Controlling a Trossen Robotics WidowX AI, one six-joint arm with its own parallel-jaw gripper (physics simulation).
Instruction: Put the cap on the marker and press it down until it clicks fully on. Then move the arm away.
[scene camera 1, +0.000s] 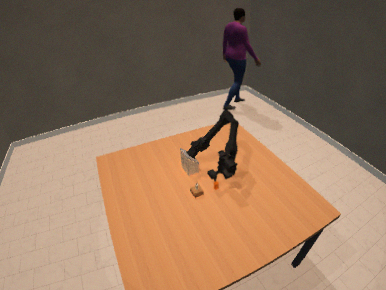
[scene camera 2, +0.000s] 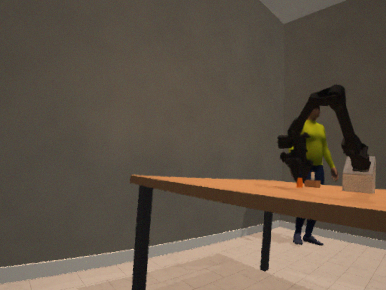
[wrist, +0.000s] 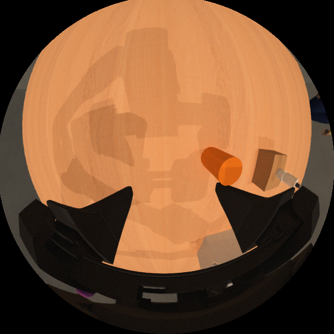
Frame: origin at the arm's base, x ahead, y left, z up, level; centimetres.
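Seen in the pictures: gripper, between the fingertips: (scene camera 1: 221, 179) (scene camera 2: 299, 180); arm's base, origin of its link: (scene camera 1: 190, 155) (scene camera 2: 361, 166).
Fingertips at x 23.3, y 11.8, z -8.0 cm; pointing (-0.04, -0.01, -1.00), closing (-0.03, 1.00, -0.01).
Pixels of each thing's top centre, then the offset from my fingertips to it. Level surfaces: height alone.
- orange cap, centre of its top: (scene camera 2: 299, 177) (scene camera 1: 216, 182) dy -4.9, dx +2.4, dz +1.4 cm
- white marker, centre of its top: (scene camera 2: 312, 170) (scene camera 1: 196, 183) dy -18.0, dx +1.2, dz +5.7 cm
- small brown block, centre of its top: (scene camera 2: 312, 180) (scene camera 1: 196, 189) dy -18.0, dx +1.2, dz +0.4 cm
- wooden table, height of its surface: dz -3.3 cm
The orange cap (scene camera 1: 216, 185) (scene camera 2: 299, 183) (wrist: 230, 170) stands upright on the table, apart from the block. The white marker (scene camera 1: 197, 185) (scene camera 2: 313, 176) (wrist: 287, 178) stands upright in a small brown block (scene camera 1: 197, 192) (scene camera 2: 312, 184) (wrist: 265, 170), its dark tip up and bare. My gripper (scene camera 2: 300, 175) (wrist: 175, 189) is open and empty, pointing down low over the table. In the wrist view the cap is just beyond the right finger's tip, off to the right of the middle of the gap. In scene camera 1 the fingertips are hard to make out.
A pale grey box with a slanted top (scene camera 1: 190, 164) (scene camera 2: 359, 182) (wrist: 219, 250) stands on the wooden table (scene camera 1: 150, 215) (scene camera 2: 225, 187) by the arm's base. The marker block is between it and the table's nearer part. A person (scene camera 1: 236, 42) (scene camera 2: 315, 142) is beyond the table.
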